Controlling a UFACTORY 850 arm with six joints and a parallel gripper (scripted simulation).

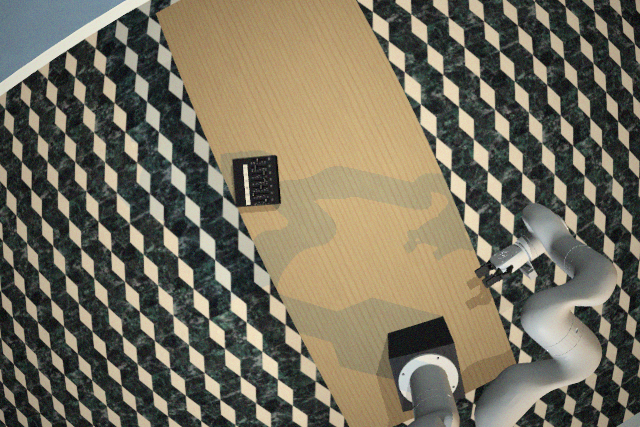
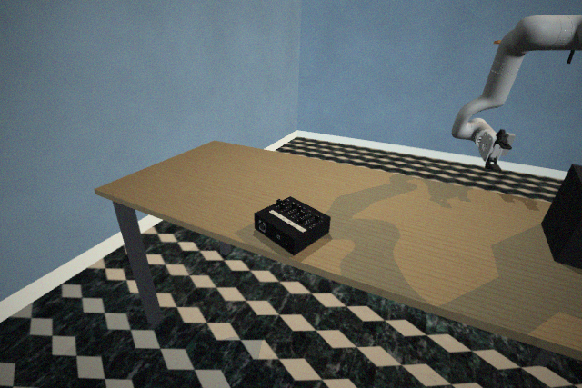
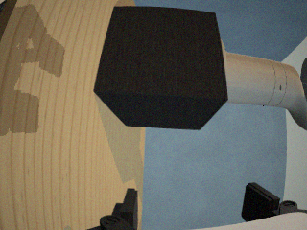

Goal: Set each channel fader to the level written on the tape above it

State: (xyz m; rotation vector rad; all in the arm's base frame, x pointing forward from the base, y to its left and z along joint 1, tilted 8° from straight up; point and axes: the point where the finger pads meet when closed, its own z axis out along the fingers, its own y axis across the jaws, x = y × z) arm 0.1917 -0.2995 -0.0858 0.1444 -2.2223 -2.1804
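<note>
My hand is 68 cm short of the master fader, 45 cm to the right of it and 9 cm above it.
</note>
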